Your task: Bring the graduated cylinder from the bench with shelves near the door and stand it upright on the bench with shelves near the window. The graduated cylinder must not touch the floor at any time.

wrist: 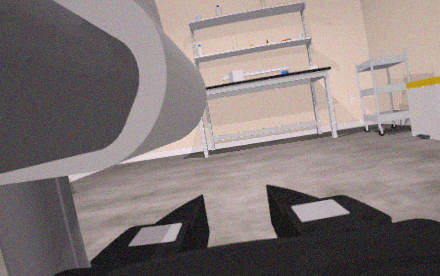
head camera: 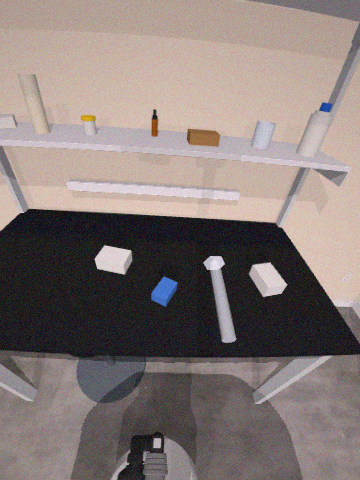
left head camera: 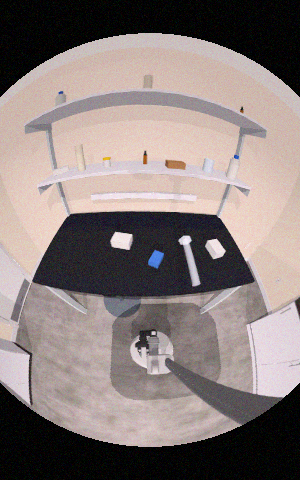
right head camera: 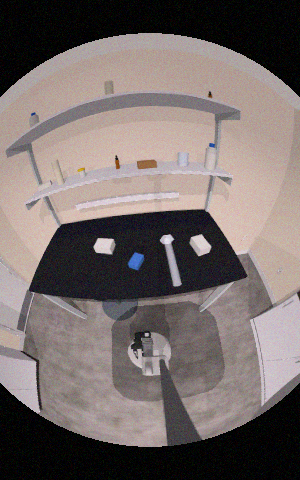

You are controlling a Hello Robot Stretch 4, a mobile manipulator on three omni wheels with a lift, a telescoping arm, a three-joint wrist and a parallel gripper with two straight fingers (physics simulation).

The pictures show: my gripper, a graduated cylinder and a wheeled cart.
